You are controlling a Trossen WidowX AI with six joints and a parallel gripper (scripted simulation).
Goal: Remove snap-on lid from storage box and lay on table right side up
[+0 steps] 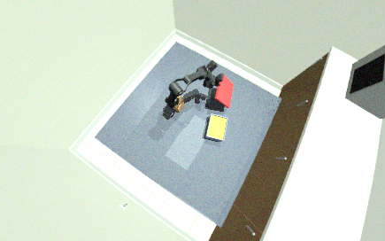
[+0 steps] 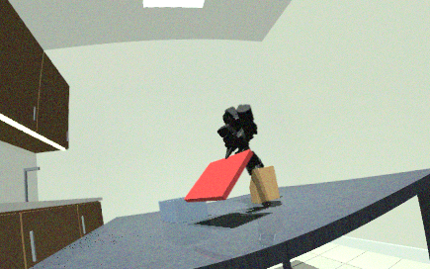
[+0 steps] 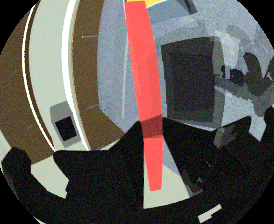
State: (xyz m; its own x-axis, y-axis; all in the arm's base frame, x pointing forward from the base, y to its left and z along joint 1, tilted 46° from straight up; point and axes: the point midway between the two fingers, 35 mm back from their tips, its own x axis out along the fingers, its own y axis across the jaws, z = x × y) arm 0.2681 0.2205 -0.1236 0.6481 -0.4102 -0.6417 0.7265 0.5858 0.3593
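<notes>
Now: the red lid 6 cm ahead of my gripper tip, 5 cm below it and 2 cm to the left of it. Also, from my gripper tip: storage box: 29 cm to the right, 16 cm below, 14 cm ahead.
</notes>
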